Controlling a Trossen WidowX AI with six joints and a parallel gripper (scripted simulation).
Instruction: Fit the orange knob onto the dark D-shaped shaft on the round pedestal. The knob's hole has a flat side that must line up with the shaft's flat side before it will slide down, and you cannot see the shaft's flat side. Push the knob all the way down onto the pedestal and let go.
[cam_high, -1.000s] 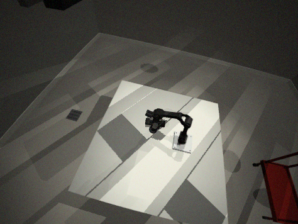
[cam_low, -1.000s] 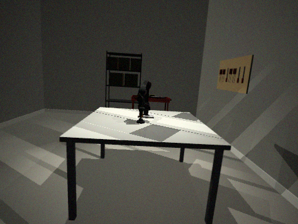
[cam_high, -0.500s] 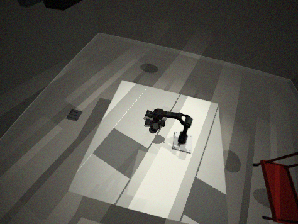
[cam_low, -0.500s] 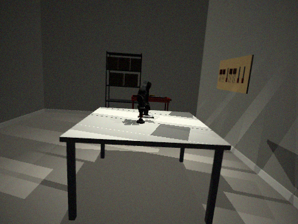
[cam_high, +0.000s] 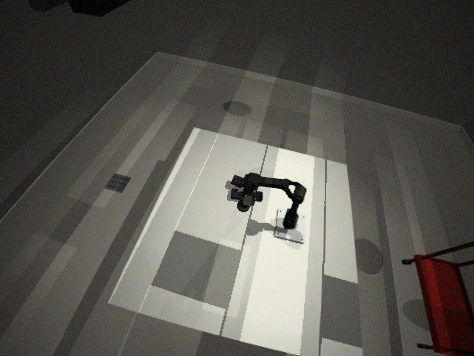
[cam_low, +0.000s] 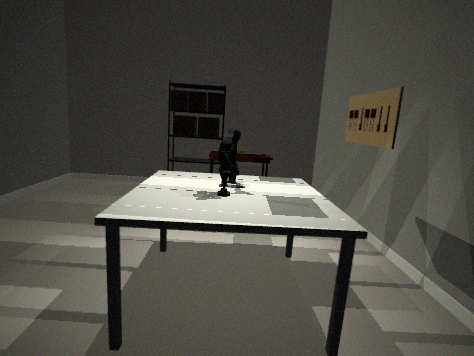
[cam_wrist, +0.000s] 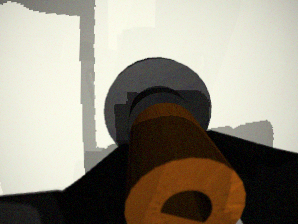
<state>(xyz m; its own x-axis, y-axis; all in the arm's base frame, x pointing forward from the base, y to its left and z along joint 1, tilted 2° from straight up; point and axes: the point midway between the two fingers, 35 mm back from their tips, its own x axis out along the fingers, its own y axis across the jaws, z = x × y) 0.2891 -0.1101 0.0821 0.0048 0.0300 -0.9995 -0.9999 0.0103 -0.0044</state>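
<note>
Now: the orange knob 2 cm above my gripper tip. Also, from my gripper tip: dark round pedestal 4 cm below.
</note>
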